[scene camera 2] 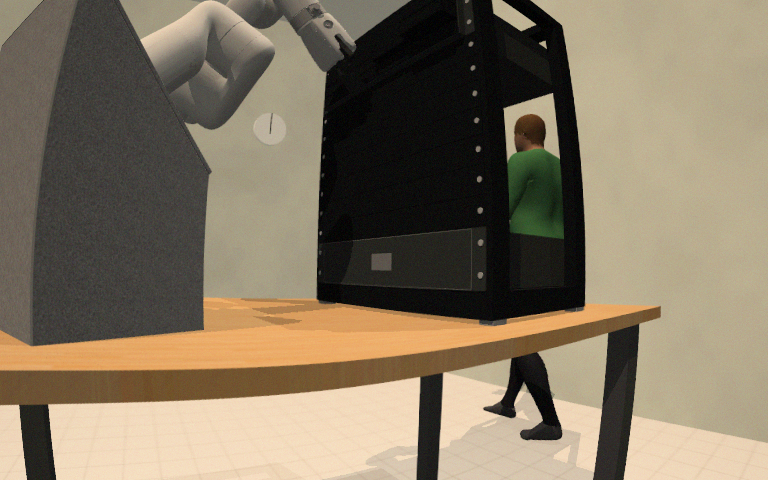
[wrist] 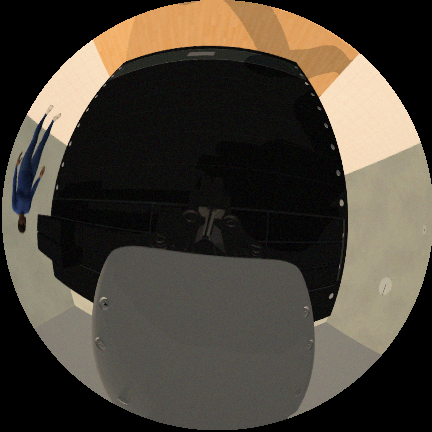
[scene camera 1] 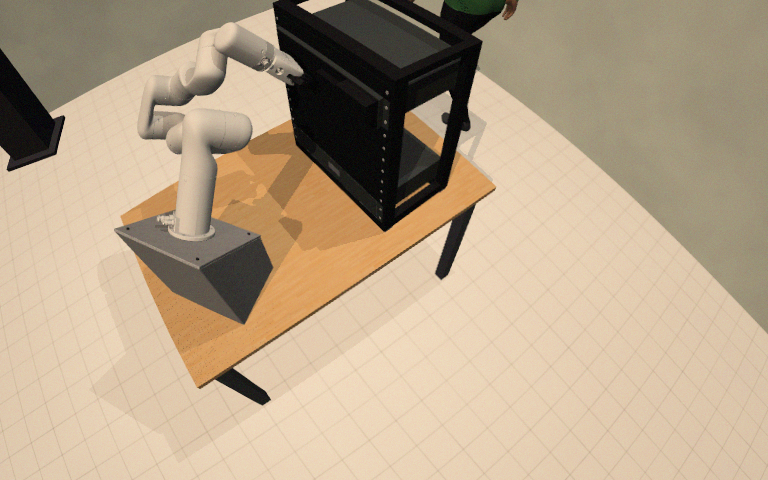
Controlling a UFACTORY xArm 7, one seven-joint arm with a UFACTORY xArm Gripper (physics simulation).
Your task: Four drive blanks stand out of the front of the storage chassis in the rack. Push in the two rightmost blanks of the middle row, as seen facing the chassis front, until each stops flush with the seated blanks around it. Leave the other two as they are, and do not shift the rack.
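Seen in the pictures: gripper, fingertip midpoint: (scene camera 2: 358, 90) (wrist: 208, 189) (scene camera 1: 308, 81); arm's base, link origin: (scene camera 2: 100, 103) (scene camera 1: 191, 231).
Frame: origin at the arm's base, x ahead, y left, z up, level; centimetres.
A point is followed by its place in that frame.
Observation:
The black rack (scene camera 1: 394, 147) {z 11.0, x 54.8, y 0.2 cm} (scene camera 2: 497, 226) {z -14.2, x 54.5, y 0.1 cm} (wrist: 320, 120) {z 0.7, x 35.6, y 43.7 cm} stands upright on the table. The storage chassis (wrist: 305, 227) {z 18.4, x 36.8, y 36.8 cm} is in its upper part. Dark drive blanks (scene camera 1: 353, 91) {z 25.5, x 46.6, y 7.0 cm} (wrist: 50, 237) {z 22.5, x 44.7, y 7.7 cm} stand out of the front, toward the right side as seen facing it; this is the left edge in the wrist view. Their rows and exact number are too dark to tell. My gripper (scene camera 1: 299, 80) {z 15.8, x 39.7, y 27.1 cm} (scene camera 2: 348, 49) (wrist: 208, 189) {z 15.8, x 39.7, y 27.1 cm} is shut and empty. Its fingertips are close to the chassis front, left of those blanks as seen facing it. Contact cannot be told, and the wrist housing hides part of the chassis.
The arm's grey pedestal (scene camera 1: 226, 271) {z -2.2, x 7.3, y -13.0 cm} (scene camera 2: 118, 198) {z -14.3, x 9.1, y -10.8 cm} stands on the wooden table (scene camera 1: 317, 271) {z -27.9, x 29.7, y -6.8 cm} (scene camera 2: 339, 345) {z -27.9, x 31.7, y -9.5 cm} in front of the rack. A lower unit with a pale label (scene camera 2: 381, 262) {z -18.8, x 43.9, y 22.9 cm} sits at the rack's bottom. A person in green (scene camera 2: 535, 192) is behind the rack.

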